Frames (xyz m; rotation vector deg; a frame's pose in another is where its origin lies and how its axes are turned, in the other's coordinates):
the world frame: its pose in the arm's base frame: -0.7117 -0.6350 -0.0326 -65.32 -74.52 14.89
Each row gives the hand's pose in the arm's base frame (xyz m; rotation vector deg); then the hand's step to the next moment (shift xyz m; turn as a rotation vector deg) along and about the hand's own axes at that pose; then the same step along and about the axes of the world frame.
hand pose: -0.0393 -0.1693 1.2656 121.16 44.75 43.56
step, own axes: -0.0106 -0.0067 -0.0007 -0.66 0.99 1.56
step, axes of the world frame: -0.0104 0.0003 0.0070 -1.04 -0.20 -1.65
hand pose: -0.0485 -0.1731 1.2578 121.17 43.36 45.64
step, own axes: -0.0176 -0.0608 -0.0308 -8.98 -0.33 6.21
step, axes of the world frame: -0.0143 0.0238 0.0647 -10.62 0.05 -2.57
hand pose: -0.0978 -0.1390 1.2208 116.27 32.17 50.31
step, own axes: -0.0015 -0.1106 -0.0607 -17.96 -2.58 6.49
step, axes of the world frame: 0.0062 0.0725 0.1030 -19.25 -0.53 0.74
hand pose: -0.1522 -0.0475 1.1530 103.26 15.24 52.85
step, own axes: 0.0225 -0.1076 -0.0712 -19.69 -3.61 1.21
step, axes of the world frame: 0.0306 0.1035 0.0742 -19.01 -0.32 6.38
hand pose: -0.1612 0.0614 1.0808 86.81 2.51 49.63
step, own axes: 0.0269 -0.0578 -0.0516 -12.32 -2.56 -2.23
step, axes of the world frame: 0.0274 0.0731 0.0253 -10.90 0.87 6.62
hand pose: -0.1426 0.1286 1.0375 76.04 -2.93 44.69
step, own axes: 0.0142 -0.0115 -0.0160 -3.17 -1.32 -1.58
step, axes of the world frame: 0.0133 0.0201 0.0027 -2.72 1.26 2.30
